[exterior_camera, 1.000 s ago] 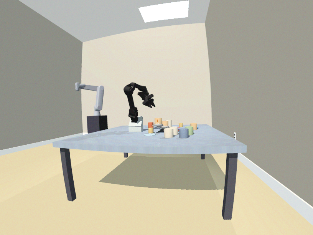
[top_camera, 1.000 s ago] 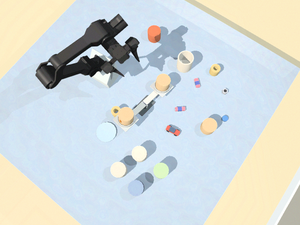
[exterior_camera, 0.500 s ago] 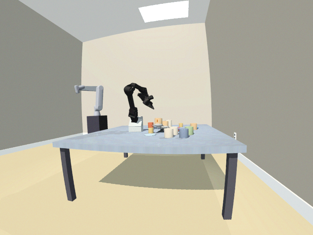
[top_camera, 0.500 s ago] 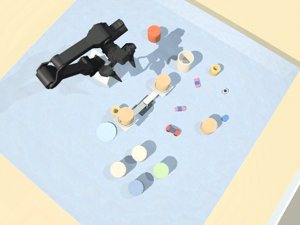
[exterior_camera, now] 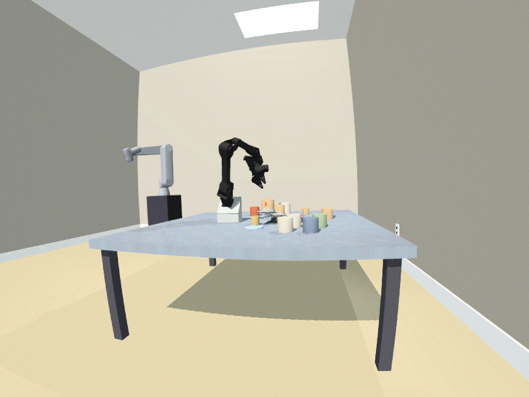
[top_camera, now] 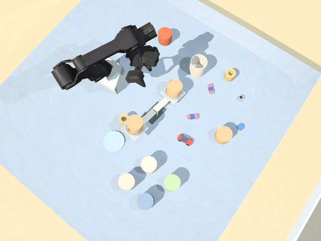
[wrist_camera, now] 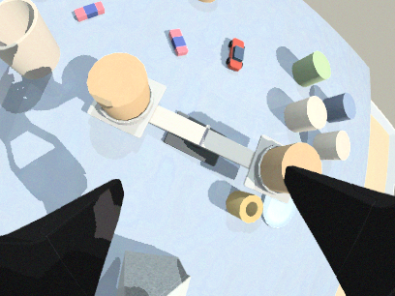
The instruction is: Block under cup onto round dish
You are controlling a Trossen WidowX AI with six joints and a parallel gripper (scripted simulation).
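Right now the grey-white block is 17 cm below my gripper tip, 8 cm to the left of it and 8 cm ahead of it. From my gripper tip the other things lie so: pale blue round dish 28 cm to the right, 21 cm below; then tan cup 19 cm to the right, 10 cm below, 5 cm ahead; then red car 26 cm ahead, 20 cm below, 7 cm to the right.
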